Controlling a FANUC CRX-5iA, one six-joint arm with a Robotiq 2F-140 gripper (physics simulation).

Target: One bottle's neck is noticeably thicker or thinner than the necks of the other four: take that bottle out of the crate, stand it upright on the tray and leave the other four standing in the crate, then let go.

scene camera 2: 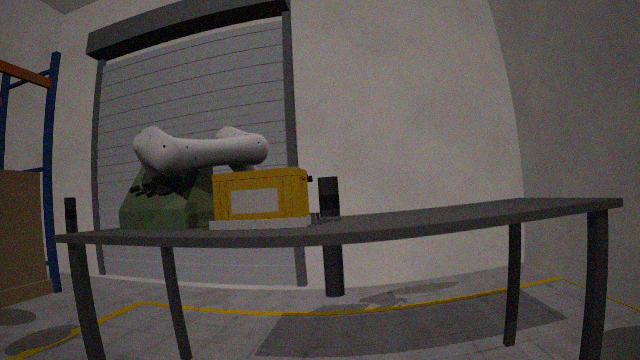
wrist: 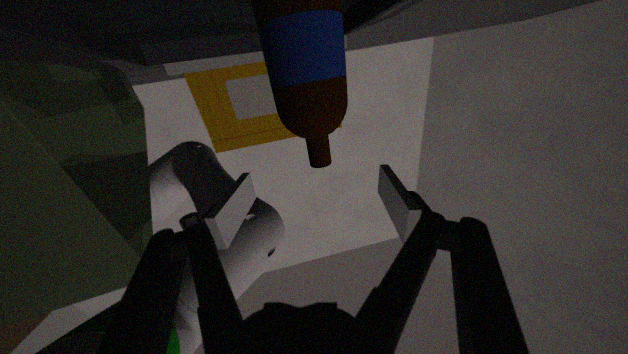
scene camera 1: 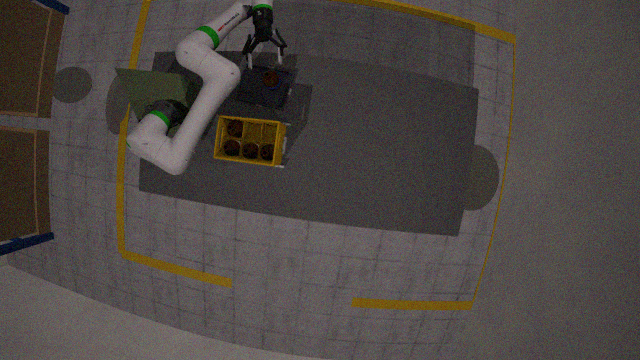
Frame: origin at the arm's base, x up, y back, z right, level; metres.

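Seen in the pictures: gripper, fingertip midpoint: (wrist: 314, 182) (scene camera 1: 265, 65); arm's base at its link origin: (scene camera 2: 169, 182) (scene camera 1: 167, 112).
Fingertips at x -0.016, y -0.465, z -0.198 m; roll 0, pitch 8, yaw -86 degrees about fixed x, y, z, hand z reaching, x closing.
Observation:
Pixels of each thing's top centre, then the offset from my fingertips to it. "*": a spot on its surface instead. Level surfaces: height alone.
- brown bottle with a blue label, top centre: (wrist: 320, 163) (scene camera 1: 267, 74) dx -0.002, dy -0.012, dz +0.040 m
- dark tray at a spot on its surface: (scene camera 1: 256, 95) * dx -0.156, dy +0.073, dz +0.098 m
- yellow crate at its top centre: (wrist: 279, 130) (scene camera 2: 260, 172) (scene camera 1: 245, 139) dx +0.014, dy +0.063, dz +0.327 m
- dark grey table at its surface level: dx -0.162 m
One brown bottle with a blue label (scene camera 1: 271, 79) (wrist: 307, 65) stands upright on the dark tray (scene camera 1: 256, 95); its narrow neck shows in the wrist view, which looks upside down. My gripper (scene camera 1: 265, 63) (wrist: 314, 182) is open and empty. Its fingers are wide apart, back from the bottle on the side away from the crate, and touch nothing that I can see. The yellow crate (scene camera 1: 279, 145) (scene camera 2: 297, 195) (wrist: 205, 95) holds the other bottles: one (scene camera 1: 235, 128) in the row nearer the tray and three (scene camera 1: 232, 147) (scene camera 1: 250, 150) (scene camera 1: 267, 151) in the other row. Scene camera 2 does not show the bottles.
The crate stands beside the tray on a dark grey table (scene camera 1: 375, 150) (scene camera 2: 425, 216). The arm (scene camera 1: 200, 110) (scene camera 2: 200, 152) reaches round from its green base (scene camera 1: 155, 87) (scene camera 2: 165, 215), passing close to the crate's left side in scene camera 1. A dark post (scene camera 2: 328, 197) shows behind the table.

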